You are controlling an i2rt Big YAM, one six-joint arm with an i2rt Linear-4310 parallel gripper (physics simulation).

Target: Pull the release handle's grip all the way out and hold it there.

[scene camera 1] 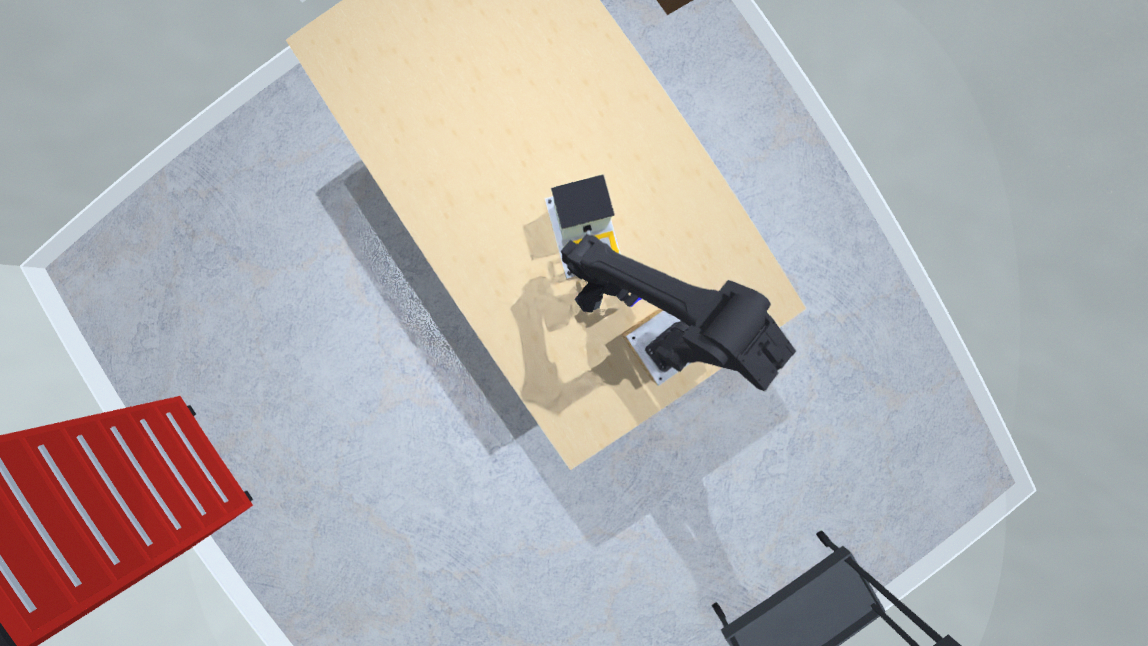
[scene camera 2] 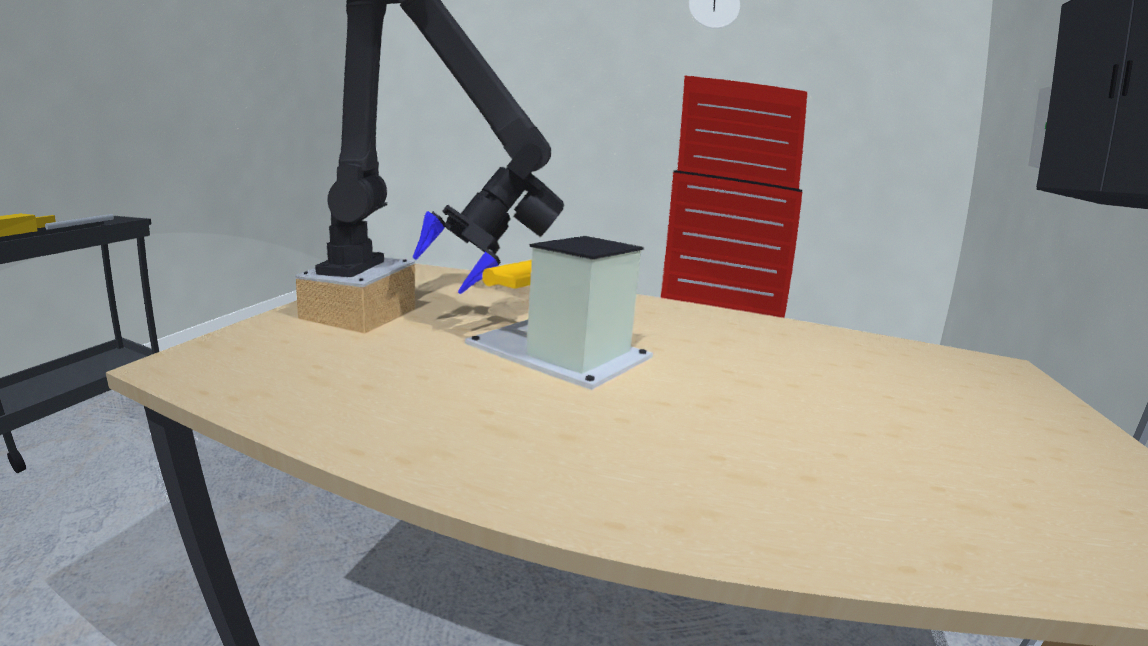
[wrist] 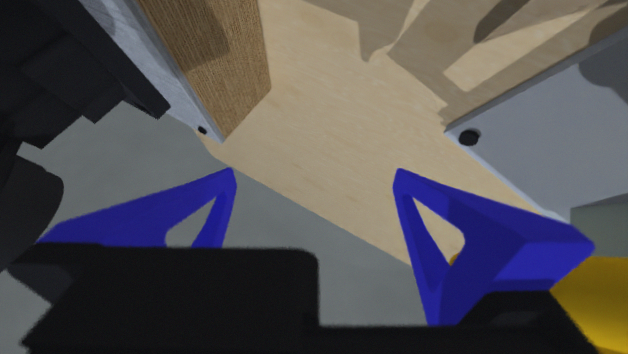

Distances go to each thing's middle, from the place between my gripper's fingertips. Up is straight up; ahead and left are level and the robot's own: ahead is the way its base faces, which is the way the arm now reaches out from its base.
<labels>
My hand is 21 cm short of the grey base plate [scene camera 2: 510, 342], 9 cm above it and 1 cm to the right of it.
</labels>
